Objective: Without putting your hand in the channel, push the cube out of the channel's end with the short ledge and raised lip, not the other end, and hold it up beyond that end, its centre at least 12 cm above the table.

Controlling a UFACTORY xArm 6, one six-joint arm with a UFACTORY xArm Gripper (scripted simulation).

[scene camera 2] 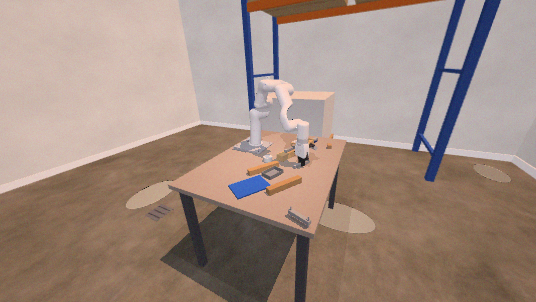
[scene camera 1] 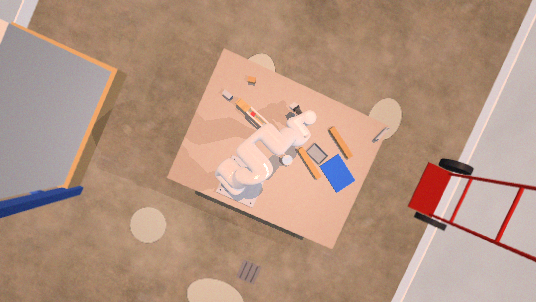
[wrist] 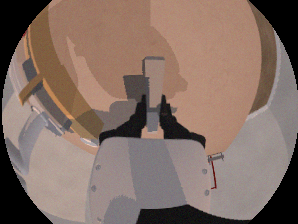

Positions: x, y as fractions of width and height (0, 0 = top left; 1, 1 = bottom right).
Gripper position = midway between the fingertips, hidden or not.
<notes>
I see my gripper (wrist: 0.52, 0.45) and a blue mat (scene camera 1: 0.63, 0.56).
The wrist view misses the blue mat, which is hidden by my gripper.
</notes>
